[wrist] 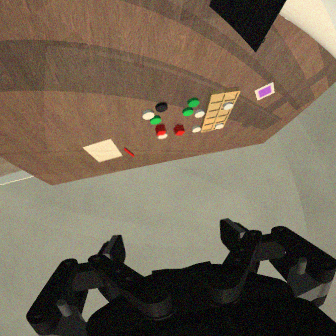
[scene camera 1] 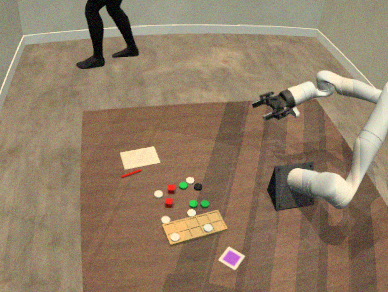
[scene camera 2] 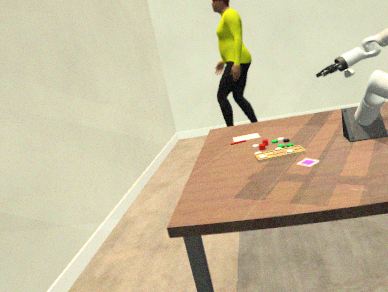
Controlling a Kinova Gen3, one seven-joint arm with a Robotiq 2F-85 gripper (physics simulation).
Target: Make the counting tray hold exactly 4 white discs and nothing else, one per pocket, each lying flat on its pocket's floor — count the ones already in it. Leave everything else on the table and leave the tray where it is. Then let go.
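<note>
The tan counting tray (scene camera 1: 192, 231) (wrist: 216, 111) has two rows of pockets. Two white discs are in it: one disc (scene camera 1: 175, 237) (wrist: 219, 126) near its left end in scene camera 1, another disc (scene camera 1: 208, 228) (wrist: 228, 106) towards its right end, both in the near row. Outside it lie a white disc (scene camera 1: 165, 219) (wrist: 196, 129) by its far left corner, one white disc (scene camera 1: 191, 213) (wrist: 200, 114) by its far edge, a white disc (scene camera 1: 158, 194) farther left and a white disc (scene camera 1: 190, 180) (wrist: 148, 115) farthest back. My gripper (scene camera 1: 261, 111) (scene camera 2: 320, 74) (wrist: 172, 238) is open and empty, high above the table.
Green discs (scene camera 1: 183, 185) (scene camera 1: 193, 204) (scene camera 1: 205, 204), a black disc (scene camera 1: 198, 187) and red cubes (scene camera 1: 171, 189) (scene camera 1: 169, 203) lie among the loose white discs. A cream sheet (scene camera 1: 140, 157) and red stick (scene camera 1: 131, 173) lie farther back; a purple-centred square (scene camera 1: 232, 258) lies right of the tray. A person (scene camera 2: 234, 45) stands beyond the table.
</note>
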